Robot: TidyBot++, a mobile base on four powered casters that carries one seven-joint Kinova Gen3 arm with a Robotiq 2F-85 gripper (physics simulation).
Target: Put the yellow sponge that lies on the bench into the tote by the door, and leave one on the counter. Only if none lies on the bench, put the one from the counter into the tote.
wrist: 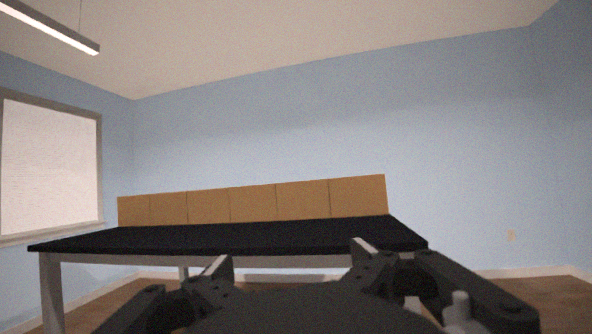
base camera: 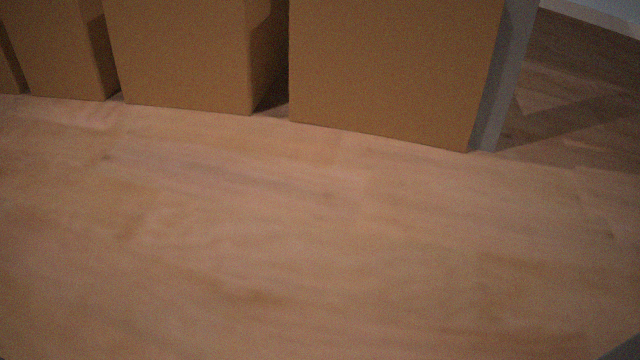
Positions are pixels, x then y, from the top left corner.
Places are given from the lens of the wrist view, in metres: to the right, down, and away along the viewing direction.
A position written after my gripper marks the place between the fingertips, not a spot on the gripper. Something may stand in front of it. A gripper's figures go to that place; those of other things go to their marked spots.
my gripper (wrist: pixel 292 260): 0.00, 0.07, 0.15
long black-topped bench (wrist: pixel 312 243): 0.05, 0.22, 0.59
